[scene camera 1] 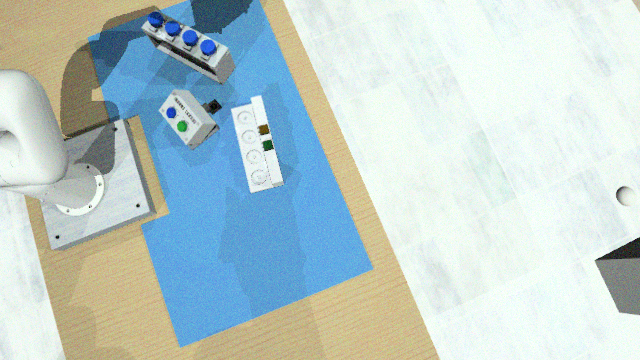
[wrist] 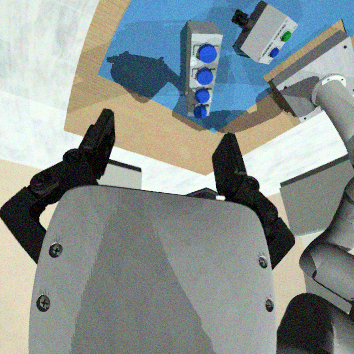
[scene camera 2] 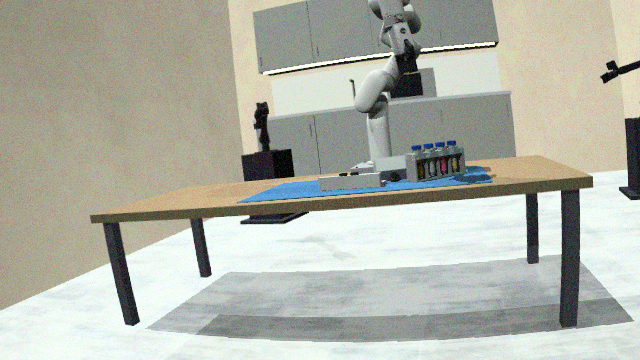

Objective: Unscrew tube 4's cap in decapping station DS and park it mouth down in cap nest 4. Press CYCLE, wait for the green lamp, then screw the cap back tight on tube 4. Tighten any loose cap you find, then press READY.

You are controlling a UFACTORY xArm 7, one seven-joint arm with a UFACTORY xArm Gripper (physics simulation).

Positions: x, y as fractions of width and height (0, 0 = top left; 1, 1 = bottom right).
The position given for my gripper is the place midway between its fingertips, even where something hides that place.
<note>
My gripper (scene camera 2: 0.64, 0.20) is open, holding nothing. Also in view: a grey button box (scene camera 2: 0.61, 0.47) and a blue mat (scene camera 1: 0.35, 0.71).
My gripper is seen too in the wrist view (wrist: 0.48, 0.38). The grey button box is seen too in the wrist view (wrist: 0.74, 0.09). The blue mat shows as well in the wrist view (wrist: 0.42, 0.15) and in scene camera 2 (scene camera 2: 0.74, 0.48).
</note>
